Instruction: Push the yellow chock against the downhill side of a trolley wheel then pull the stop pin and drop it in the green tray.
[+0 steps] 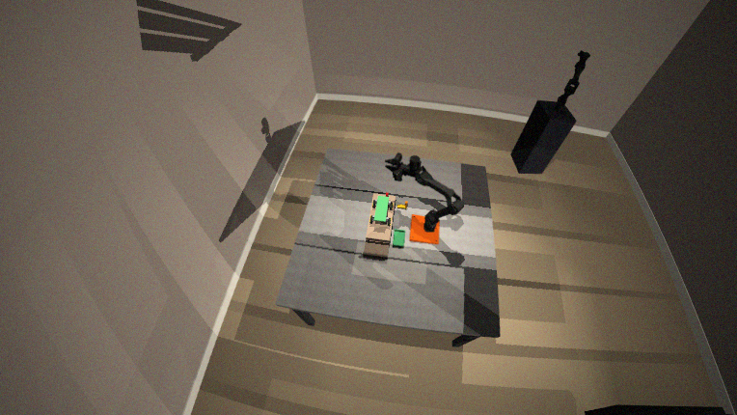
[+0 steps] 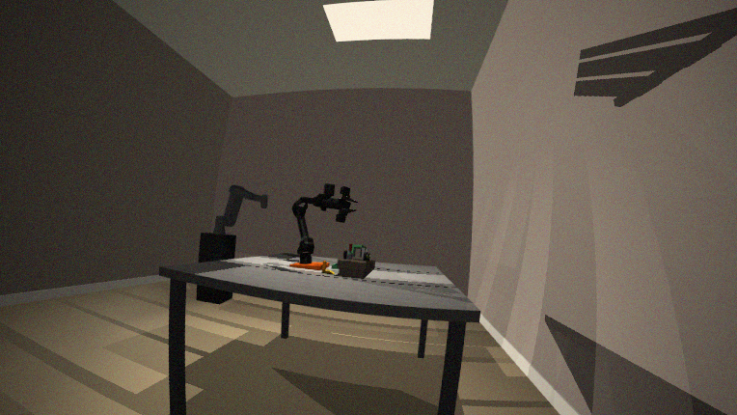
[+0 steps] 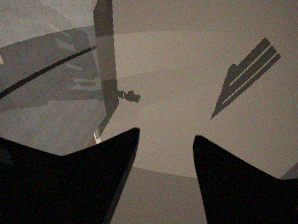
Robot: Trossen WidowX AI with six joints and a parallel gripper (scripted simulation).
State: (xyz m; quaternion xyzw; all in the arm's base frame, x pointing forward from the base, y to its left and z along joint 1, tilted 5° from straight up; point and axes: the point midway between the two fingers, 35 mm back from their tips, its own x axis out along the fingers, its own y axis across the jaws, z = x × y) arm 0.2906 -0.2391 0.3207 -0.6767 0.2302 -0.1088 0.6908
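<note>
The yellow chock lies 130 mm behind my gripper tip, 70 mm to the left of it and 340 mm below it. Round my gripper tip: tan ramp (20 mm ahead, 180 mm to the left, 320 mm below); red-headed stop pin (20 mm behind, 70 mm to the left, 240 mm below); green trolley (20 mm ahead, 180 mm to the left, 250 mm below).
</note>
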